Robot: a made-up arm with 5 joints.
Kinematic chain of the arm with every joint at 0, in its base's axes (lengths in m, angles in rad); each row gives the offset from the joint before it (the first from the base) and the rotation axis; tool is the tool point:
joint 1: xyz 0 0 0.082 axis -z
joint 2: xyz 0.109 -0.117 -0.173 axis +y
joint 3: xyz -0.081 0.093 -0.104 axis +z
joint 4: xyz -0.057 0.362 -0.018 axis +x
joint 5: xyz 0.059 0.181 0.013 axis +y
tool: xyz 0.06 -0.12 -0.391
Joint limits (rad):
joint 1: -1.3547..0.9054
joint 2: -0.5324..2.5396
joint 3: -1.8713..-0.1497
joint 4: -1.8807..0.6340
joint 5: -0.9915..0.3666
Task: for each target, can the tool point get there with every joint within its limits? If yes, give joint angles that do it. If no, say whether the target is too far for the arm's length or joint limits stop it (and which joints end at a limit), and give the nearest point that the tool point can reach.
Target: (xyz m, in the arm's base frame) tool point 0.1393 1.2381 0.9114
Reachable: no: too far | nearest point 0.0688 0.6118 0.2666 | short by 0.902 m
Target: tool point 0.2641 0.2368 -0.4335
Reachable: yes | joints -0.7871 0.0164 -0.5792 -0.9056 -0.6109
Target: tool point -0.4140 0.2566 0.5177
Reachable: no: joint limits stop it (at a limit: joint 2, joint 3, joint 5) | nearest point -0.3764 0.2333 0.3667 | short by 0.157 m
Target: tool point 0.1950 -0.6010 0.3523
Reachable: no: joint limits stop it (at a limit: joint 2, joint 3) | nearest point 0.1453 -0.4479 0.1582 | short by 0.252 m
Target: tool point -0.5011 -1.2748 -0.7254
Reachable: no: too far | nearest point -0.1148 -0.6251 -0.4295 | short by 0.812 m
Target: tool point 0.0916 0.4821 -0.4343
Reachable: yes | joints -0.9876 -0.1332 -0.3253 -0.3808 -0.6574
